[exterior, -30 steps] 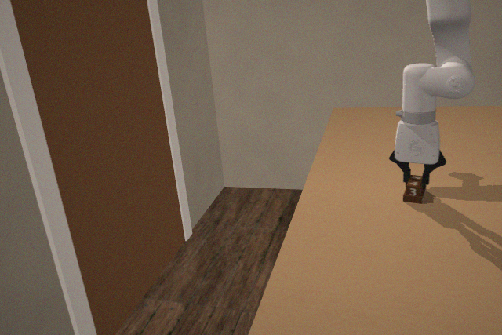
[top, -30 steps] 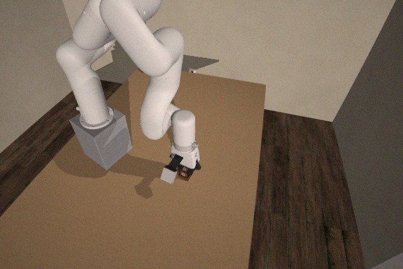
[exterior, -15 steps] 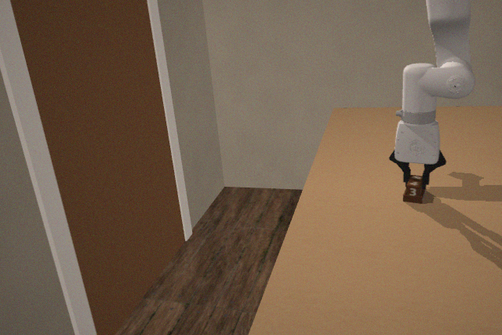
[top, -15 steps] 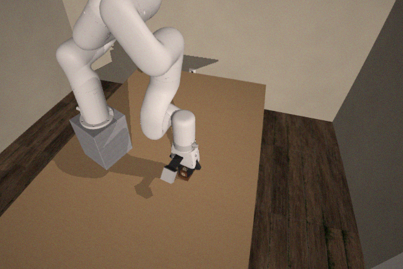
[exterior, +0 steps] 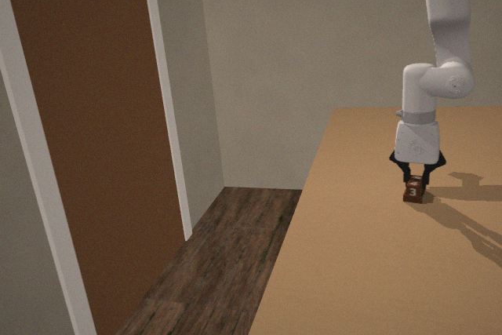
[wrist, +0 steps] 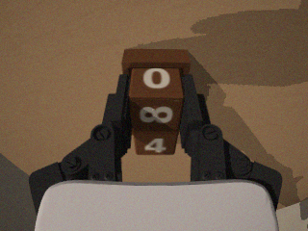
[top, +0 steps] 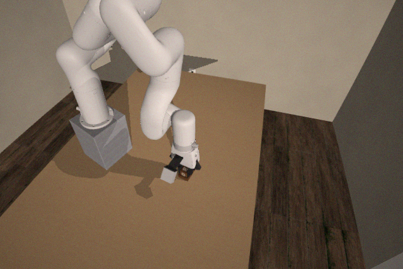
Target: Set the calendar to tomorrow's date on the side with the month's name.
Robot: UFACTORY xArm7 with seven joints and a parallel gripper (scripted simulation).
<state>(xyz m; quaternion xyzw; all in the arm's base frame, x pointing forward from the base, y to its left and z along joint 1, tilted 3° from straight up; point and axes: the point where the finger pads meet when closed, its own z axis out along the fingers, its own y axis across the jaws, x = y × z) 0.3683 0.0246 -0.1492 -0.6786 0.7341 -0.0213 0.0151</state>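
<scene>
My gripper is now 1 cm above the digit cube. From my hand the other things lie so: brown calendar tray (3 cm below, 2 cm to the left).
</scene>
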